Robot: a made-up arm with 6 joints. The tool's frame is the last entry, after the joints. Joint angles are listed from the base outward. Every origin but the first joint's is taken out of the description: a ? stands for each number. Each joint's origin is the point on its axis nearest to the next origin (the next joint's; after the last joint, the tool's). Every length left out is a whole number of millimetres.
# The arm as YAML. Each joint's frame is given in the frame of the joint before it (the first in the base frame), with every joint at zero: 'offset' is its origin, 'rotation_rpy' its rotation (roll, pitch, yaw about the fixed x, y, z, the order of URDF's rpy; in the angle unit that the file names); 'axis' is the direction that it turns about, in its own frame. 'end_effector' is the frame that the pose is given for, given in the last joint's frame.
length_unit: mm
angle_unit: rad
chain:
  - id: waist
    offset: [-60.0, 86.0, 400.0]
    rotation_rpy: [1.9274, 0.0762, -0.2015]
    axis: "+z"
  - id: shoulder
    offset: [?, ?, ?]
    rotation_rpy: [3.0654, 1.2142, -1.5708]
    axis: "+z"
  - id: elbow
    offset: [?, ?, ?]
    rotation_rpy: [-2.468, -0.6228, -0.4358]
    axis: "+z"
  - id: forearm
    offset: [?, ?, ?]
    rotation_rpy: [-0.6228, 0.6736, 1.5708]
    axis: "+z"
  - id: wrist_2
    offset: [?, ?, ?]
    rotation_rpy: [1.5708, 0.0, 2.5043]
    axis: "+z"
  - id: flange
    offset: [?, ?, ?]
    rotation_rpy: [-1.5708, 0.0, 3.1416]
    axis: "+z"
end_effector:
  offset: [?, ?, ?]
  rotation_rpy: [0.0, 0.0, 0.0]
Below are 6 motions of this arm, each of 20 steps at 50 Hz.
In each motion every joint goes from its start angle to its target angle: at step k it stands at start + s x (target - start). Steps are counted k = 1, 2, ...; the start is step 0. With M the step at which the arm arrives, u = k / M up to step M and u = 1 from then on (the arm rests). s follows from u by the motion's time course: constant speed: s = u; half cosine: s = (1 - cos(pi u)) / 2; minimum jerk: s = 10 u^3 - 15 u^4 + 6 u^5.
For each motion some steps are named. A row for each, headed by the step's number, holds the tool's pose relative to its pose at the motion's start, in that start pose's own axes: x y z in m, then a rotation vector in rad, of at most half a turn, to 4 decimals.
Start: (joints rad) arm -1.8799 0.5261 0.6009 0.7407 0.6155 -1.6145
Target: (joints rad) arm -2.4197 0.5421 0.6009 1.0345 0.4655 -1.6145
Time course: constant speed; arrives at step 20
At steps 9, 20:
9: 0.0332 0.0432 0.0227 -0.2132 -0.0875 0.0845
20: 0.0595 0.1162 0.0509 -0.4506 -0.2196 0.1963

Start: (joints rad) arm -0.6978 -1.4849 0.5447 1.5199 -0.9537 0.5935
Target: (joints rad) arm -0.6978 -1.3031 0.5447 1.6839 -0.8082 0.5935
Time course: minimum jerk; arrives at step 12
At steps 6, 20:
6: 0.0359 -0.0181 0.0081 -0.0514 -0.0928 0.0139
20: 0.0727 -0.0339 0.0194 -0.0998 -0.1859 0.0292

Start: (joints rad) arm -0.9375 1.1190 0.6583 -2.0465 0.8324 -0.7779
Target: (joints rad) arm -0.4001 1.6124 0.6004 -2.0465 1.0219 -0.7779
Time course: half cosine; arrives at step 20
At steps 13, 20:
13: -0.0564 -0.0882 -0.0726 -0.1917 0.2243 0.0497
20: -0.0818 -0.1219 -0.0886 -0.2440 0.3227 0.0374

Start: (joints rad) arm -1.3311 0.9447 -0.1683 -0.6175 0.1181 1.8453
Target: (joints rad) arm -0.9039 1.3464 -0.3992 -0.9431 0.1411 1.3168
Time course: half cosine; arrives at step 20
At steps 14, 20:
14: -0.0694 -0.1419 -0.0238 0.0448 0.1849 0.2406
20: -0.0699 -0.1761 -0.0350 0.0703 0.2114 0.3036

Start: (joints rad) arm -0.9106 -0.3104 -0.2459 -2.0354 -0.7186 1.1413
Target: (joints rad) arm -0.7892 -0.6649 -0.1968 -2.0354 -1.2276 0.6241
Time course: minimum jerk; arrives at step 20
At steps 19, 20:
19: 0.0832 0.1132 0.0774 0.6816 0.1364 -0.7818
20: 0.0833 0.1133 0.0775 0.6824 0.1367 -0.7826

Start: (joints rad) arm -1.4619 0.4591 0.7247 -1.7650 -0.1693 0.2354
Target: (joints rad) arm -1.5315 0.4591 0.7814 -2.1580 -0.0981 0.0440
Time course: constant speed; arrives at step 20
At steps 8, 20:
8: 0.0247 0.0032 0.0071 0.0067 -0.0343 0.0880
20: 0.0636 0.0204 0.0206 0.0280 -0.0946 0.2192

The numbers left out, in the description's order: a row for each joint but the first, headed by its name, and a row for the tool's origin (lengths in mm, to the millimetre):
shoulder: -110.0 257.0 0.0
elbow: 116.0 86.0 0.0
forearm: -158.0 52.0 0.0
wrist_2: 136.0 139.0 0.0
flange: 46.0 275.0 0.0
tool: 65.0 97.0 0.0

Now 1 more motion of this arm.
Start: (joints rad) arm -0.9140 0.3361 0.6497 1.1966 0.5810 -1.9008
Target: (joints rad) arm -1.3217 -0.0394 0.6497 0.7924 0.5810 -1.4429
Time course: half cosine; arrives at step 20
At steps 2, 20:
2: -0.0023 0.0037 0.0028 -0.0054 -0.0048 0.0222
20: -0.1285 0.1007 0.0931 -0.2769 -0.1497 0.8663

